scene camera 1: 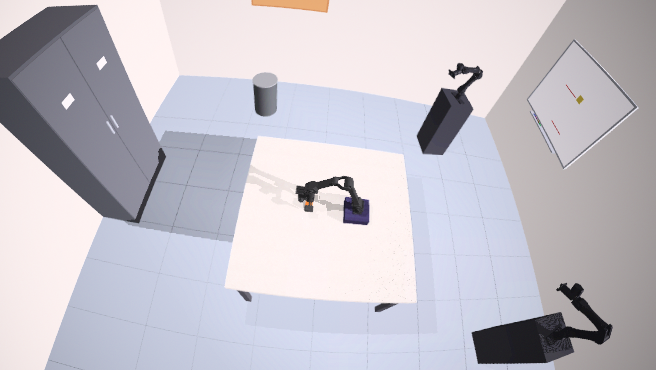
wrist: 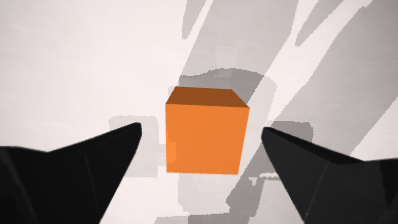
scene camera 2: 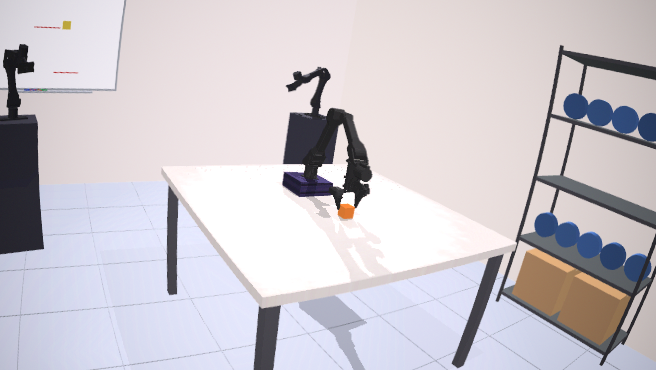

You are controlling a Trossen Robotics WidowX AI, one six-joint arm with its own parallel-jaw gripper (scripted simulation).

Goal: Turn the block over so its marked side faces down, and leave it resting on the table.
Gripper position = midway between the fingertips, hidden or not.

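Gripper (wrist: 202, 130): open, holding nothing. An orange block (wrist: 205, 127) is visible as well.
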